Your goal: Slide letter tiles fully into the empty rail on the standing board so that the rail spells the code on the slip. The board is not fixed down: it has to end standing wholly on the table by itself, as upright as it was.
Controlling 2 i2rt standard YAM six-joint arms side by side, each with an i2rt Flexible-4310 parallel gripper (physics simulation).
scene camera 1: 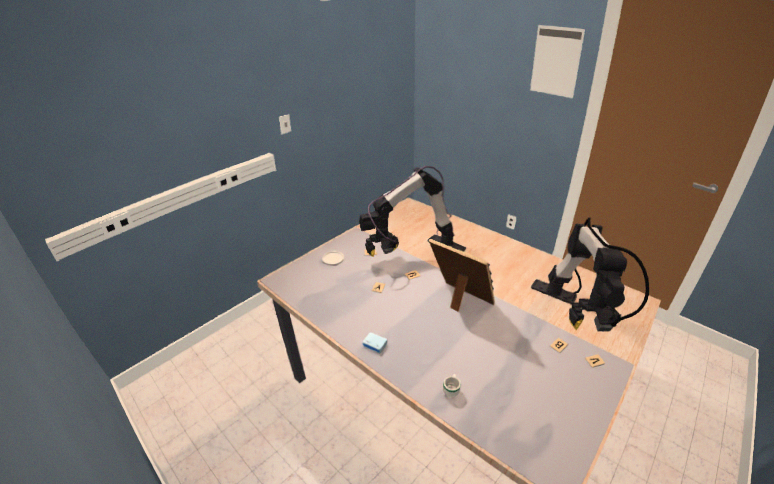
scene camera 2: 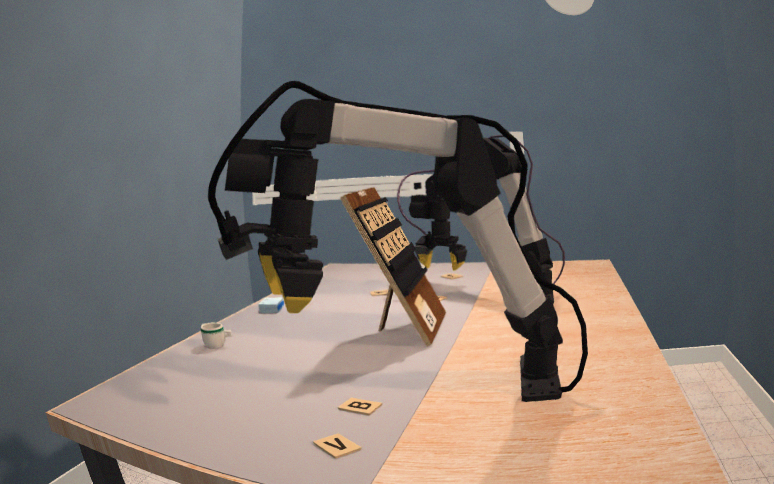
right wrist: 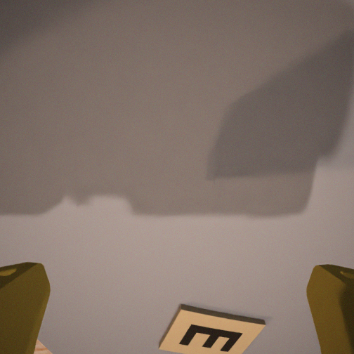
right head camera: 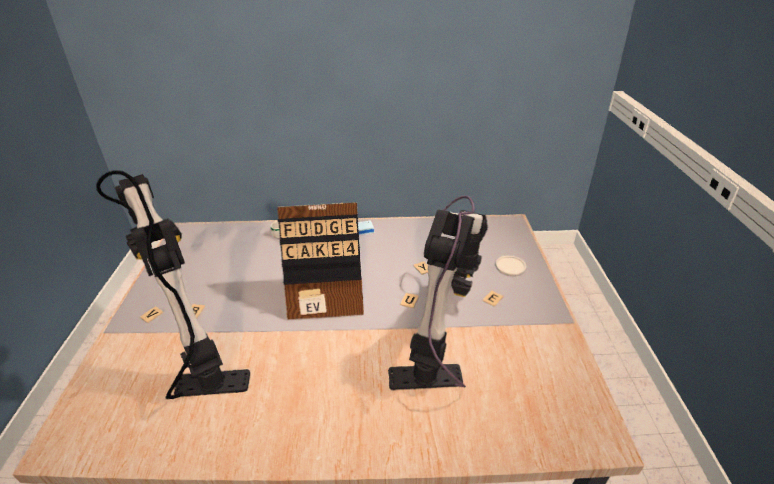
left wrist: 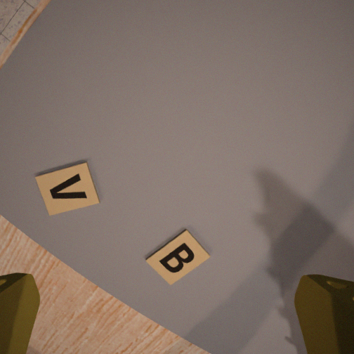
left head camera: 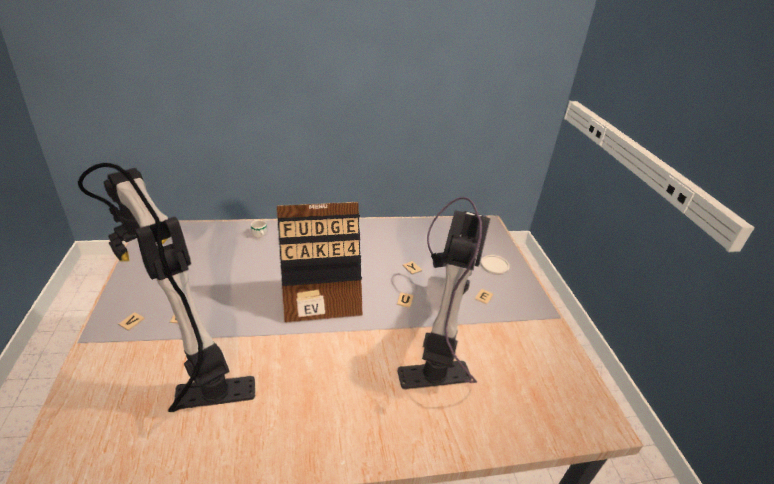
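Where they show: left gripper, fingertip midpoint: (scene camera 1: 588,329) (scene camera 2: 284,303); right gripper, fingertip midpoint: (scene camera 1: 382,253) (scene camera 2: 441,269) (right head camera: 464,286); left arm's base, origin of the base link: (scene camera 1: 553,292) (scene camera 2: 539,377) (right head camera: 213,384) (left head camera: 215,393); right arm's base, origin of the base link: (right head camera: 425,377) (left head camera: 434,375).
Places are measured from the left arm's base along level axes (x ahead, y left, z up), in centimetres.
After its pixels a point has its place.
Note:
The board (left head camera: 348,299) {y -38.9, x 24.2, z 5.6 cm} (right head camera: 349,297) {y -39.0, x 24.4, z 5.9 cm} (scene camera 1: 465,273) {y -29.9, x 32.2, z 18.0 cm} (scene camera 2: 355,199) {y -24.5, x 37.5, z 30.5 cm} stands leaning back on its rear strut. Its upper rails read FUDGE and CAKE4; the third rail (left head camera: 321,271) {y -31.2, x 28.5, z 14.1 cm} (right head camera: 321,271) {y -31.1, x 28.4, z 13.9 cm} is empty. The slip (left head camera: 311,308) {y -27.4, x 23.6, z 4.0 cm} (right head camera: 312,306) {y -27.3, x 23.6, z 4.1 cm} reads EV. The E tile (left head camera: 484,296) {y -85.6, x 23.9, z 0.6 cm} (right head camera: 493,298) {y -85.7, x 23.8, z 0.6 cm} (right wrist: 212,330) lies flat at the right. The V tile (left head camera: 131,320) {y 25.9, x 29.7, z 0.6 cm} (right head camera: 151,314) {y 25.9, x 29.4, z 0.6 cm} (scene camera 1: 595,360) {y 26.0, x 29.6, z 0.6 cm} (scene camera 2: 336,444) {y 25.9, x 29.6, z 0.6 cm} (left wrist: 67,189) lies flat at the left. My left gripper (scene camera 1: 590,325) {y 19.3, x 37.0, z 20.0 cm} (left wrist: 166,291) is open above the mat, beside V. My right gripper (scene camera 1: 380,251) {y -76.1, x 26.3, z 4.8 cm} (scene camera 2: 440,265) {y -76.1, x 26.3, z 4.8 cm} (right wrist: 177,281) is open above the mat, near E.
Other tiles lie flat: B (right head camera: 197,309) {y 10.9, x 30.2, z 0.6 cm} (scene camera 1: 558,344) {y 11.5, x 29.7, z 0.6 cm} (scene camera 2: 360,405) {y 11.8, x 29.6, z 0.6 cm} (left wrist: 178,257) near V, and U (left head camera: 405,299) {y -58.4, x 26.7, z 0.6 cm} (right head camera: 409,300) {y -58.3, x 26.4, z 0.6 cm} and Y (left head camera: 412,267) {y -65.5, x 42.7, z 0.6 cm} (scene camera 1: 378,287) {y -65.4, x 43.1, z 0.6 cm} right of the board. A cup (scene camera 1: 451,385) {y -13.3, x 68.9, z 0.9 cm} (scene camera 2: 212,335) {y -9.9, x 69.4, z 3.7 cm}, a blue-white block (scene camera 1: 374,342) {y -45.5, x 70.4, z 2.7 cm} (scene camera 2: 271,305) {y -42.4, x 68.0, z 2.4 cm} and a shallow dish (left head camera: 494,264) {y -96.5, x 39.6, z 0.9 cm} (right head camera: 510,265) {y -96.6, x 39.6, z 0.9 cm} stand farther out.

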